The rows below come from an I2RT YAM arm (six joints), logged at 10 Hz.
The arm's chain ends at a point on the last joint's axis. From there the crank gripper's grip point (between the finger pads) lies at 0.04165 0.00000 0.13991 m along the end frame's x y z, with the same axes.
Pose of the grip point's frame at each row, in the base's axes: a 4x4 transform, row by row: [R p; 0 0 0 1], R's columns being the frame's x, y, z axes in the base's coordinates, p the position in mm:
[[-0.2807 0.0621 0.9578 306.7], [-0.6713 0.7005 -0.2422 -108.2], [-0.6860 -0.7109 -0.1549 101.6], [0 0 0 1]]
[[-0.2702 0.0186 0.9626 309.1], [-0.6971 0.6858 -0.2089 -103.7], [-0.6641 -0.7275 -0.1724 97.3], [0 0 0 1]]
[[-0.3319 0.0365 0.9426 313.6], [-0.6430 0.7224 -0.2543 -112.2], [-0.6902 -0.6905 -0.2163 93.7], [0 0 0 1]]
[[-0.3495 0.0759 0.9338 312.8], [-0.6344 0.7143 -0.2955 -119.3], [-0.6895 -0.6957 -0.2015 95.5], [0 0 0 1]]
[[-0.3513 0.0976 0.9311 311.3], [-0.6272 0.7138 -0.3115 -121.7], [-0.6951 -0.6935 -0.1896 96.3], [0 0 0 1]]
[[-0.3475 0.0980 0.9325 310.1], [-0.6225 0.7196 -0.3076 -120.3], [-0.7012 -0.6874 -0.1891 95.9], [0 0 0 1]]
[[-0.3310 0.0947 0.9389 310.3], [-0.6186 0.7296 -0.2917 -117.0], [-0.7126 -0.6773 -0.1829 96.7], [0 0 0 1]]
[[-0.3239 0.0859 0.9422 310.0], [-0.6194 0.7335 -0.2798 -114.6], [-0.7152 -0.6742 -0.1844 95.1], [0 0 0 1]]
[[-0.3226 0.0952 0.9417 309.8], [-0.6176 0.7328 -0.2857 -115.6], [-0.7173 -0.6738 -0.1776 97.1], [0 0 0 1]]
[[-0.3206 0.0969 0.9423 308.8], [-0.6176 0.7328 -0.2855 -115.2], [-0.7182 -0.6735 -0.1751 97.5], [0 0 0 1]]
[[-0.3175 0.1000 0.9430 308.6], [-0.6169 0.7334 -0.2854 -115.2], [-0.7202 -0.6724 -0.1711 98.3], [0 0 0 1]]
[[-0.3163 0.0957 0.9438 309.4], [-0.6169 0.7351 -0.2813 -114.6], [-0.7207 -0.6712 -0.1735 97.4], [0 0 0 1]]
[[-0.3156 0.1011 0.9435 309.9], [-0.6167 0.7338 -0.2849 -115.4], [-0.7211 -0.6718 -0.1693 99.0], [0 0 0 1]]
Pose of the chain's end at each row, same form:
[[-0.2807 0.0621 0.9578 184.4], [-0.6713 0.7005 -0.2422 -46.4], [-0.6860 -0.7109 -0.1549 151.8], [0 0 0 1]]
[[-0.2702 0.0186 0.9626 185.7], [-0.6971 0.6858 -0.2089 -45.4], [-0.6641 -0.7275 -0.1724 149.1], [0 0 0 1]]
[[-0.3319 0.0365 0.9426 195.5], [-0.6430 0.7224 -0.2543 -49.8], [-0.6902 -0.6905 -0.2163 152.7], [0 0 0 1]]
[[-0.3495 0.0759 0.9338 196.7], [-0.6344 0.7143 -0.2955 -51.5], [-0.6895 -0.6957 -0.2015 152.4], [0 0 0 1]]
[[-0.3513 0.0976 0.9311 195.7], [-0.6272 0.7138 -0.3115 -52.0], [-0.6951 -0.6935 -0.1896 151.8], [0 0 0 1]]
[[-0.3475 0.0980 0.9325 194.1], [-0.6225 0.7196 -0.3076 -51.3], [-0.7012 -0.6874 -0.1891 151.6], [0 0 0 1]]
[[-0.3310 0.0947 0.9389 192.7], [-0.6186 0.7296 -0.2917 -50.4], [-0.7126 -0.6773 -0.1829 152.0], [0 0 0 1]]
[[-0.3239 0.0859 0.9422 191.7], [-0.6194 0.7335 -0.2798 -49.7], [-0.7152 -0.6742 -0.1844 150.7], [0 0 0 1]]
[[-0.3226 0.0952 0.9417 191.5], [-0.6176 0.7328 -0.2857 -49.9], [-0.7173 -0.6738 -0.1776 151.8], [0 0 0 1]]
[[-0.3206 0.0969 0.9423 190.3], [-0.6176 0.7328 -0.2855 -49.5], [-0.7182 -0.6735 -0.1751 151.9], [0 0 0 1]]
[[-0.3175 0.1000 0.9430 189.9], [-0.6169 0.7334 -0.2854 -49.6], [-0.7202 -0.6724 -0.1711 152.2], [0 0 0 1]]
[[-0.3163 0.0957 0.9438 190.5], [-0.6169 0.7351 -0.2813 -49.5], [-0.7207 -0.6712 -0.1735 151.7], [0 0 0 1]]
[[-0.3156 0.1011 0.9435 191.0], [-0.6167 0.7338 -0.2849 -49.9], [-0.7211 -0.6718 -0.1693 152.7], [0 0 0 1]]

